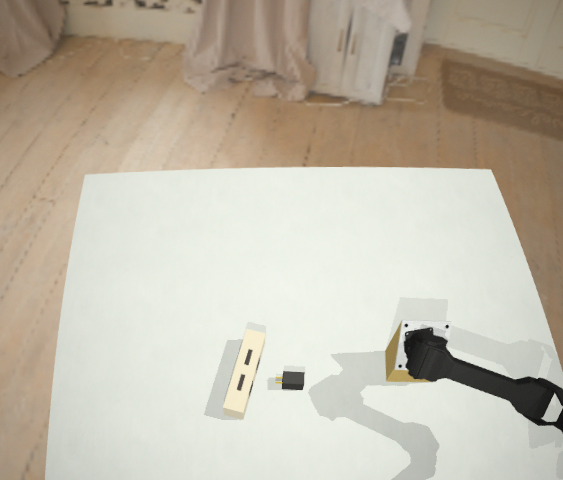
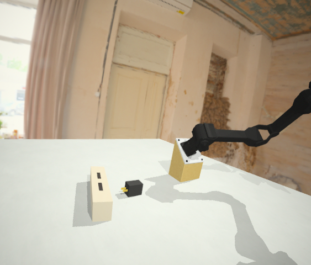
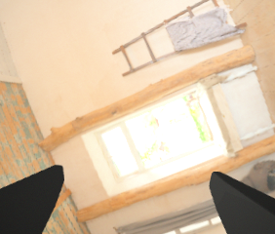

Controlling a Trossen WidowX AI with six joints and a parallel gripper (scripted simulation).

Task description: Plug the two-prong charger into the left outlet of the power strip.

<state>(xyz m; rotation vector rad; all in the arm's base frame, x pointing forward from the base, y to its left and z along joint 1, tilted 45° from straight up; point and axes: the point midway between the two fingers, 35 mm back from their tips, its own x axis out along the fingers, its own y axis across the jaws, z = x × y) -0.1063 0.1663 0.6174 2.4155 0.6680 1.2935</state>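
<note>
Right now the dark grey charger is 570 mm to the right of my gripper tip, 450 mm below it and 330 mm ahead of it.
</note>
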